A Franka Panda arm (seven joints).
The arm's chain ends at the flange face. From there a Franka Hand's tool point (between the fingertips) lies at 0.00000 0.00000 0.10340 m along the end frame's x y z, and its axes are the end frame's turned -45 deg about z.
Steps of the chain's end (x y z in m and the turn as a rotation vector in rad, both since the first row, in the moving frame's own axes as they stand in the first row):
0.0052 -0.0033 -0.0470 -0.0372 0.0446 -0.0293
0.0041 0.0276 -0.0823 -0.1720 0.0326 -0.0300
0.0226 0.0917 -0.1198 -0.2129 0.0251 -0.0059
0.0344 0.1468 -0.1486 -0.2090 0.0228 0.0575
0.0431 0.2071 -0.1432 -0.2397 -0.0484 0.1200
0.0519 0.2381 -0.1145 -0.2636 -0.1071 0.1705
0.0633 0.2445 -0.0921 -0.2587 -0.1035 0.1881
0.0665 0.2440 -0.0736 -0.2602 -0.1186 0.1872
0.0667 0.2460 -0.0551 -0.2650 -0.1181 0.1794
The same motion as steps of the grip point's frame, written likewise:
0.0066 0.0073 -0.0472 -0.0578 0.0052 -0.0293
-0.0265 0.0374 -0.0839 -0.1447 -0.0986 -0.0300
-0.0624 0.0981 -0.1222 -0.1683 -0.1328 -0.0059
-0.0935 0.1446 -0.1509 -0.1639 -0.1317 0.0575
-0.1376 0.1895 -0.1463 -0.1353 -0.2037 0.1200
-0.1592 0.2140 -0.1186 -0.1107 -0.2621 0.1705
-0.1552 0.2263 -0.0961 -0.1097 -0.2561 0.1881
-0.1536 0.2271 -0.0778 -0.1001 -0.2679 0.1872
-0.1552 0.2292 -0.0594 -0.1039 -0.2709 0.1794

